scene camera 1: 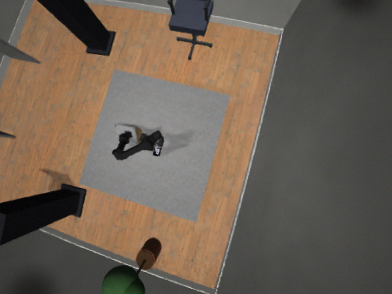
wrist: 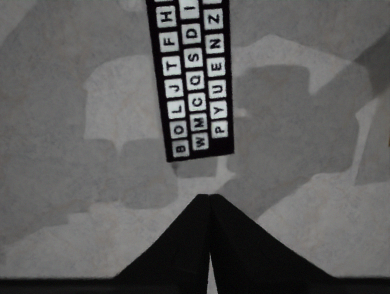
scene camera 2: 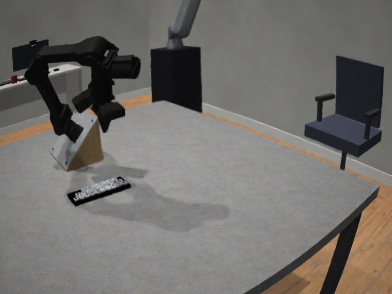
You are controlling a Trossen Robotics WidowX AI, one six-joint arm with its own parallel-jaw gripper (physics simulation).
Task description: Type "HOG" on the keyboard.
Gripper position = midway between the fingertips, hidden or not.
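Scene camera 2 gives me my gripper (scene camera 2: 104, 132), along with a black keyboard (scene camera 2: 101, 192). In the wrist view I see the keyboard (wrist: 210, 110) again, and my gripper (wrist: 208, 205) is there too.
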